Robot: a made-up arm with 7 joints. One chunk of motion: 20 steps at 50 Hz.
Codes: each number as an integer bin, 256 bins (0 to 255) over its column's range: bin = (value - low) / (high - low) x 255, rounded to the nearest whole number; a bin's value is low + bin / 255 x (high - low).
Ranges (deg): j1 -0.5..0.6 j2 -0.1..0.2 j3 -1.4..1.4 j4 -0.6..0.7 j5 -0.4..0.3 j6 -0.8..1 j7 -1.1..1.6
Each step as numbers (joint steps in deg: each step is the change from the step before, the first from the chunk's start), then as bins.
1 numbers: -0.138 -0.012 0.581 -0.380 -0.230 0.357 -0.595
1 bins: 84 75 180 43 62 164 48
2 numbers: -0.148 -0.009 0.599 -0.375 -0.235 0.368 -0.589
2 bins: 82 77 182 44 60 165 48
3 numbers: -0.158 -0.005 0.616 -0.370 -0.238 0.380 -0.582
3 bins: 79 81 184 45 59 167 49
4 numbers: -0.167 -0.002 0.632 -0.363 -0.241 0.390 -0.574
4 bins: 77 83 185 46 58 169 50
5 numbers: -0.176 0.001 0.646 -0.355 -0.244 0.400 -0.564
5 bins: 75 86 186 48 57 170 51
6 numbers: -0.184 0.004 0.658 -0.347 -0.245 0.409 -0.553
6 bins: 73 88 187 50 56 171 52
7 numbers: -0.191 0.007 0.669 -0.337 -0.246 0.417 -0.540
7 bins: 72 91 188 52 56 172 53
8 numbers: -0.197 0.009 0.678 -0.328 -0.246 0.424 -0.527
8 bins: 70 93 189 53 56 173 54
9 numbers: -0.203 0.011 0.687 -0.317 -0.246 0.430 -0.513
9 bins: 69 94 190 56 56 174 55
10 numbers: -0.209 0.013 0.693 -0.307 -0.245 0.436 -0.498
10 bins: 67 96 191 57 56 175 57
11 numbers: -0.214 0.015 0.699 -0.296 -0.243 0.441 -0.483
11 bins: 66 98 191 60 57 176 58
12 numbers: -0.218 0.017 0.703 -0.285 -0.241 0.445 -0.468
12 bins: 65 99 192 62 58 176 60
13 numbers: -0.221 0.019 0.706 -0.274 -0.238 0.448 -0.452
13 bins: 65 101 192 64 59 177 61
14 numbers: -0.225 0.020 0.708 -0.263 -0.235 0.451 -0.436
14 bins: 64 102 192 66 60 177 63
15 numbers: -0.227 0.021 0.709 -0.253 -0.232 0.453 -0.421
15 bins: 63 103 192 68 61 178 64
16 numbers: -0.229 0.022 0.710 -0.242 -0.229 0.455 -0.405
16 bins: 63 104 192 70 62 178 66
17 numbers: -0.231 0.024 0.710 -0.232 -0.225 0.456 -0.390
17 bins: 62 105 192 72 64 178 67
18 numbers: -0.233 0.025 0.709 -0.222 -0.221 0.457 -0.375
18 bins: 62 106 192 74 65 178 68
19 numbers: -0.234 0.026 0.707 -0.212 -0.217 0.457 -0.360
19 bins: 62 107 192 76 67 178 70
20 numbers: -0.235 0.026 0.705 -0.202 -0.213 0.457 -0.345
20 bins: 61 107 192 78 68 178 71
